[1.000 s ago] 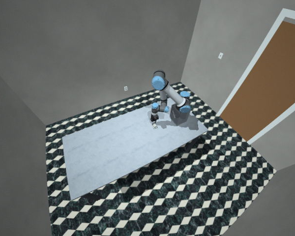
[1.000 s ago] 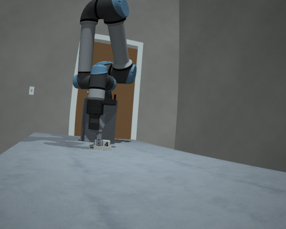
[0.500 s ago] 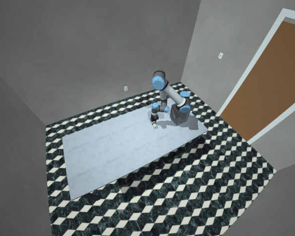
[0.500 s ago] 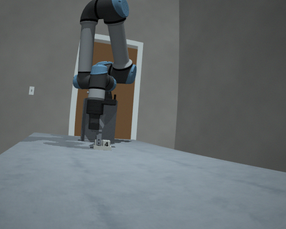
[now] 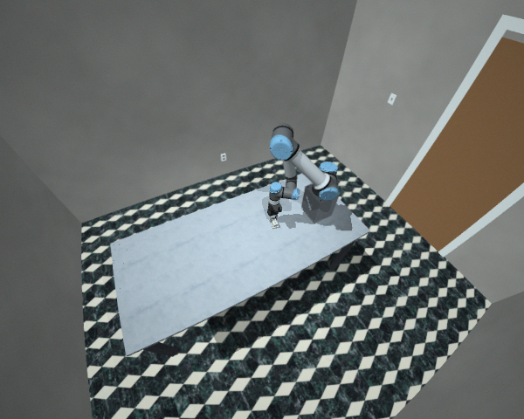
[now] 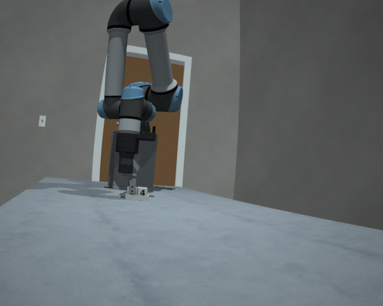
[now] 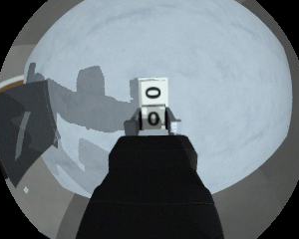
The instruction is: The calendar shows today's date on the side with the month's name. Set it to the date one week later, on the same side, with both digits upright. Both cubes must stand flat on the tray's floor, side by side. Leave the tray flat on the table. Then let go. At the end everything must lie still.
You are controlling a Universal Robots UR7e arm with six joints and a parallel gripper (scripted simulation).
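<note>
Now: the white calendar tray 30 mm below my hand and 20 mm to the left of it.
</note>
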